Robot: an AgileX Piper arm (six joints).
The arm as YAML. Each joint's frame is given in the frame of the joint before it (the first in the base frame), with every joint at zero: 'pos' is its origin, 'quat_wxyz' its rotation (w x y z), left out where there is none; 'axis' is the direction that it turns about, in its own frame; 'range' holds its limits. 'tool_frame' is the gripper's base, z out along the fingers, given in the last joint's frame.
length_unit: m
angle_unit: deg
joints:
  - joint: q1
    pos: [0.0, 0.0, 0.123]
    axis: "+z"
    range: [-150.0, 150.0]
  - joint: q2
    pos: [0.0, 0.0, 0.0]
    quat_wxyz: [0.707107, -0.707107, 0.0, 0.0]
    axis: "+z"
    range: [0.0, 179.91]
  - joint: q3
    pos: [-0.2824, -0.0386, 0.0]
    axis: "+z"
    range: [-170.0, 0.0]
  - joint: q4
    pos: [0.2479, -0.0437, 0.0]
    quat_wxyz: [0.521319, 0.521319, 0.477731, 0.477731]
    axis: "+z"
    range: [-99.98, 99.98]
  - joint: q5
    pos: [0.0, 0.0, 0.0]
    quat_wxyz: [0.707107, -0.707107, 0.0, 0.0]
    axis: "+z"
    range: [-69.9, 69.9]
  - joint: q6
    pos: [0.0, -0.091, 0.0]
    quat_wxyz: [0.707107, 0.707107, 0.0, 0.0]
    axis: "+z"
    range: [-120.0, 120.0]
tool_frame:
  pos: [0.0, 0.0, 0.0]
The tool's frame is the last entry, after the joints.
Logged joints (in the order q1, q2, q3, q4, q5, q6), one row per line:
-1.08, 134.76, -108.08, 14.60, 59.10, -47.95
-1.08, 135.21, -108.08, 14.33, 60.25, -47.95
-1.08, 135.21, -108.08, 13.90, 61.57, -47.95
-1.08, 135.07, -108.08, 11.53, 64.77, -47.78
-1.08, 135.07, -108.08, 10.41, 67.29, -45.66
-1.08, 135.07, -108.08, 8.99, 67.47, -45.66
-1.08, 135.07, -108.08, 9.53, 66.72, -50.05
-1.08, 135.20, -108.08, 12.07, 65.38, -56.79
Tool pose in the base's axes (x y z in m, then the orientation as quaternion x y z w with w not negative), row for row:
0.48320, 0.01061, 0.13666, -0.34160, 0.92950, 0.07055, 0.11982
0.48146, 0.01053, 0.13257, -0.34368, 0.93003, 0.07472, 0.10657
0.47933, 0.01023, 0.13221, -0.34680, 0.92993, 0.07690, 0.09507
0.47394, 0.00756, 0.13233, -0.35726, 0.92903, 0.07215, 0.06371
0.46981, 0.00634, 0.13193, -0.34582, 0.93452, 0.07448, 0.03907
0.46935, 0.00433, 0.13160, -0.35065, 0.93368, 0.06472, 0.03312
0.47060, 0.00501, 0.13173, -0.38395, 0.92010, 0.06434, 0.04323
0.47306, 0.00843, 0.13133, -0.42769, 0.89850, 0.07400, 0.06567
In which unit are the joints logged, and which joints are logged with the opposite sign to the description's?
The joints are logged in degrees. Opposite sign: none.
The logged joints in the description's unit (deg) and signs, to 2 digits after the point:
-1.08, 134.76, -108.08, 14.60, 59.10, -47.95
-1.08, 135.21, -108.08, 14.33, 60.25, -47.95
-1.08, 135.21, -108.08, 13.90, 61.57, -47.95
-1.08, 135.07, -108.08, 11.53, 64.77, -47.78
-1.08, 135.07, -108.08, 10.41, 67.29, -45.66
-1.08, 135.07, -108.08, 8.99, 67.47, -45.66
-1.08, 135.07, -108.08, 9.53, 66.72, -50.05
-1.08, 135.20, -108.08, 12.07, 65.38, -56.79

